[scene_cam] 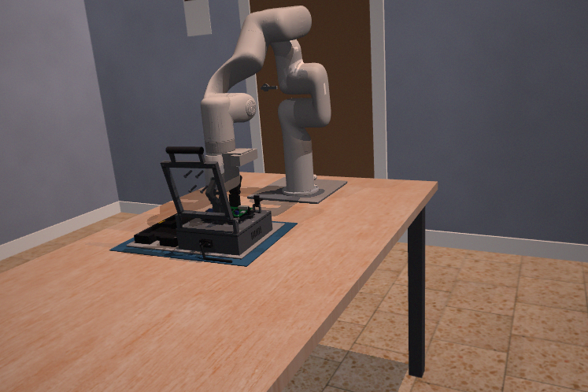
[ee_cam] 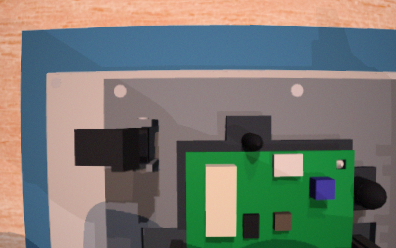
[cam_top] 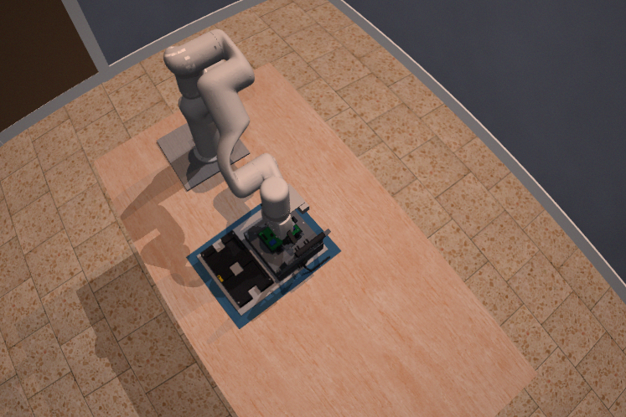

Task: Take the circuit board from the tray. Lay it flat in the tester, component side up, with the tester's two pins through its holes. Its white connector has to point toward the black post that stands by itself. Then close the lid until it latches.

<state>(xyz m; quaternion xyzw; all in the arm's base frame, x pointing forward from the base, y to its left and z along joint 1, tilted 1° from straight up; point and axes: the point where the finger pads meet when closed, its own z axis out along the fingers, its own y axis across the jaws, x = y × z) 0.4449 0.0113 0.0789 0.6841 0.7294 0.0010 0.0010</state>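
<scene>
The green circuit board lies right at my hand. Also, from my hand: tester lid (12 cm ahead, 1 cm to the left, 10 cm above).
</scene>
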